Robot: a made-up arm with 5 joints. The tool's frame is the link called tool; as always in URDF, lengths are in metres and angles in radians. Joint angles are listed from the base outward. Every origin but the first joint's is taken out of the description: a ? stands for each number. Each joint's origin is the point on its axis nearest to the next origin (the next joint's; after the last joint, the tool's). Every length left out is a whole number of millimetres.
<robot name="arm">
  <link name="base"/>
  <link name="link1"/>
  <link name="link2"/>
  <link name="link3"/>
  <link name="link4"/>
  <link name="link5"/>
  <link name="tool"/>
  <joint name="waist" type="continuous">
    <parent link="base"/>
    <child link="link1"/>
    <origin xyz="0 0.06 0.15"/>
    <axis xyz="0 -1 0"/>
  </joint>
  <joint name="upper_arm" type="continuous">
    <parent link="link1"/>
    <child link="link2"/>
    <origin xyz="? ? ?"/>
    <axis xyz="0 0 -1"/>
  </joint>
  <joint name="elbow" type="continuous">
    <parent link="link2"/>
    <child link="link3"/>
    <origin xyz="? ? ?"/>
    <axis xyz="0 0 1"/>
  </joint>
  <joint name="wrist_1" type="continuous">
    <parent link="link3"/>
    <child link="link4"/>
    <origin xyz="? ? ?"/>
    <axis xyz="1 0 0"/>
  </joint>
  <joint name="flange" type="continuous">
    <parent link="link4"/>
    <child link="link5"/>
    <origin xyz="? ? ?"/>
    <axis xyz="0 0 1"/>
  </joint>
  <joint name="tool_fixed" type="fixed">
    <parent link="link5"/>
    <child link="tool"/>
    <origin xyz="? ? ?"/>
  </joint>
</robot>
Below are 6 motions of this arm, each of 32 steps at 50 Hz.
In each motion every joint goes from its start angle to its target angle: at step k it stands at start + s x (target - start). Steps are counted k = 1, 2, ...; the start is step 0. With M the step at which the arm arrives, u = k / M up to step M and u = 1 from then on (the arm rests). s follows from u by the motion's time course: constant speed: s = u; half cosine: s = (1 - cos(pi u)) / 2; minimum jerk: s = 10 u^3 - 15 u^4 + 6 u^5.
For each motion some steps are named. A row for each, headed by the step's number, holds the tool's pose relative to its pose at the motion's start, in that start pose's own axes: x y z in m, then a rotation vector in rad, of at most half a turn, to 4 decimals.
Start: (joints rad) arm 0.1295 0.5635 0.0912 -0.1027 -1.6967
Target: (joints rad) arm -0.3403 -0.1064 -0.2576 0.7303 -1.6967
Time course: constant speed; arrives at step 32
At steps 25, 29, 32:
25: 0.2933 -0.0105 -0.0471 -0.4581 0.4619 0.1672
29: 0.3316 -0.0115 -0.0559 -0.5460 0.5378 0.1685
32: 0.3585 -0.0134 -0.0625 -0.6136 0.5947 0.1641

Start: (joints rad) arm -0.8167 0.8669 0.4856 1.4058 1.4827
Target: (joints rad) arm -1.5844 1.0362 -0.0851 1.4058 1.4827
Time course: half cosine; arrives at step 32
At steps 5, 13, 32:
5: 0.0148 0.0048 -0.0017 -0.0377 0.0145 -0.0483
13: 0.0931 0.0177 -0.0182 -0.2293 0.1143 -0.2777
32: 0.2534 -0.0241 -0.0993 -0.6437 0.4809 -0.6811

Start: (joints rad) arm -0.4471 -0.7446 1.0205 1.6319 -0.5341
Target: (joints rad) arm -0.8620 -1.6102 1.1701 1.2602 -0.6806
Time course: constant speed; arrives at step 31
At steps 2, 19, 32:
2: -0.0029 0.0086 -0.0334 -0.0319 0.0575 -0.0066
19: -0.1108 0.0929 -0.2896 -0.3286 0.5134 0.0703
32: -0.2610 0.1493 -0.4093 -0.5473 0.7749 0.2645

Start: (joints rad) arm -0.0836 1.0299 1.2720 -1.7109 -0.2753
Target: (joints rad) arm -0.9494 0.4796 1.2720 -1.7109 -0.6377
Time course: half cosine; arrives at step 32
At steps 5, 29, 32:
5: -0.0457 -0.0203 0.0201 0.0235 -0.0338 0.0230
29: -0.4757 -0.6890 0.1166 0.6321 -0.3553 0.3308
32: -0.4766 -0.7090 0.1132 0.6504 -0.3567 0.3369

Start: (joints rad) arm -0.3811 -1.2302 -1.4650 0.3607 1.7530
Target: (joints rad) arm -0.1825 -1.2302 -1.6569 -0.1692 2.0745
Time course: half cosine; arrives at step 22
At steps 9, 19, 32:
9: 0.0290 -0.0078 -0.1069 -0.0414 0.1864 0.0666
19: 0.0439 -0.0572 -0.2757 -0.0432 0.4833 0.1373
32: 0.0436 -0.0625 -0.2875 -0.0399 0.5047 0.1407

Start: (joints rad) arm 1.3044 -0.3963 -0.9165 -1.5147 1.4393
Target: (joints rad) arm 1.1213 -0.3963 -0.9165 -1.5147 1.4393
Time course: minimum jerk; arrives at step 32
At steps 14, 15, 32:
14: -0.0286 0.0494 -0.0290 -0.0012 0.0351 0.0609
15: -0.0333 0.0566 -0.0333 -0.0014 0.0404 0.0700
32: -0.0827 0.1245 -0.0733 -0.0031 0.0914 0.1586

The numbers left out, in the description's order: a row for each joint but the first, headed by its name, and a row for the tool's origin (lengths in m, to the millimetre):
upper_arm: -0.15 0 -0.45
elbow: -0.24 0.11 0
wrist_1: 0.03 0.05 0
flange: 0 0.12 0.29
tool: 0.31 0.1 0

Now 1 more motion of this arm.
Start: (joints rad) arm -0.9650 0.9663 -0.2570 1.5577 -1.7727
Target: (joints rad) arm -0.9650 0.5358 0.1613 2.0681 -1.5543
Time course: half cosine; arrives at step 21
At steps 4, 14, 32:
4: 0.0074 0.0236 -0.0055 -0.0809 0.0294 0.0183
14: 0.0586 0.1321 -0.1081 -0.6696 0.2915 0.0429
32: 0.0768 0.1327 -0.1567 -0.8717 0.3992 -0.0042

